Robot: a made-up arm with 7 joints.
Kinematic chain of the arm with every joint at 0, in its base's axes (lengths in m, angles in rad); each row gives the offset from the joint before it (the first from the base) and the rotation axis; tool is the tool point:
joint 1: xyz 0 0.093 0 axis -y
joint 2: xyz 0 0.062 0 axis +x
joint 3: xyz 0 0 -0.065 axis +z
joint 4: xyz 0 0 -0.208 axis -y
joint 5: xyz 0 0 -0.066 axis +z
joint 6: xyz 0 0 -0.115 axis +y
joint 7: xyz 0 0 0 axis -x
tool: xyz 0 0 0
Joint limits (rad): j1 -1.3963..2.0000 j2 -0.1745..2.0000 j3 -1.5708..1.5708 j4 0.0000..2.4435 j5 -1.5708..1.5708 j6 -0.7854..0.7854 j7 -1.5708..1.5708
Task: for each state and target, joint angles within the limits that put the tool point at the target. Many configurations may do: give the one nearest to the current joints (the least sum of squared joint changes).
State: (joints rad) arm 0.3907 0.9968 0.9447 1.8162 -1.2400 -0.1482 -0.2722
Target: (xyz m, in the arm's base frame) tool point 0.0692 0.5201 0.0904
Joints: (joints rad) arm 0.4394 1.3470 0.9176 1.1655 -1.2400 -0.1482 -0.2722
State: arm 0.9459 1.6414 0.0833 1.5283 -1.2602 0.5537 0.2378
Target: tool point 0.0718 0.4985 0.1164
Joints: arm 0.9094 1.2985 0.6652 1.2687 -1.2602 0.5537 0.2378
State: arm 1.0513 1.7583 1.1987 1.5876 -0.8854 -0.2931 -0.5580
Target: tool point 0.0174 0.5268 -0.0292
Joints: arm 0.5374 1.0033 1.5708 1.2400 -0.8854 -0.2931 -0.5580
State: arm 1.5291 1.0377 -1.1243 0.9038 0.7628 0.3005 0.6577
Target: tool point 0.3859 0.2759 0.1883
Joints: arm 1.9541 0.4110 -1.1051 0.3820 0.7628 0.3005 0.6577
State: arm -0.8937 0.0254 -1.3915 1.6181 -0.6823 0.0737 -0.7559
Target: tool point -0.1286 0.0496 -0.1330
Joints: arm -0.9123 0.1926 -1.3818 2.2484 -0.6823 0.0737 -0.7559
